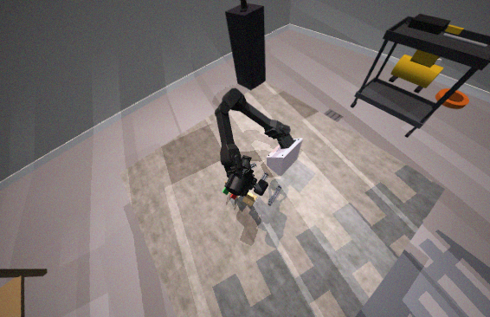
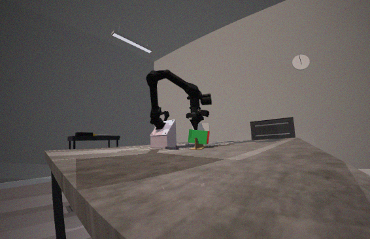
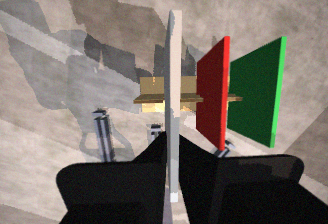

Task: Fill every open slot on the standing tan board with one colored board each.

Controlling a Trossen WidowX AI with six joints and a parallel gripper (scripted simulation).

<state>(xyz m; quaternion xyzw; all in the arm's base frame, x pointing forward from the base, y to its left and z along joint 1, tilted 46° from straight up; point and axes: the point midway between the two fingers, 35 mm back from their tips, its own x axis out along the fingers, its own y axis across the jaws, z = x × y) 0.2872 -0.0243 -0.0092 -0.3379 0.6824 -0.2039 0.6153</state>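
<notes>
The red board lies 4 cm to the right of my gripper tip, 4 cm below it and 4 cm ahead of it. Also, from my gripper tip: tan board: 7 cm below, 4 cm to the right, 4 cm ahead; then green board: 9 cm to the right, 5 cm ahead, 4 cm below; then grey-white board: 3 cm ahead, 1 cm to the left.
</notes>
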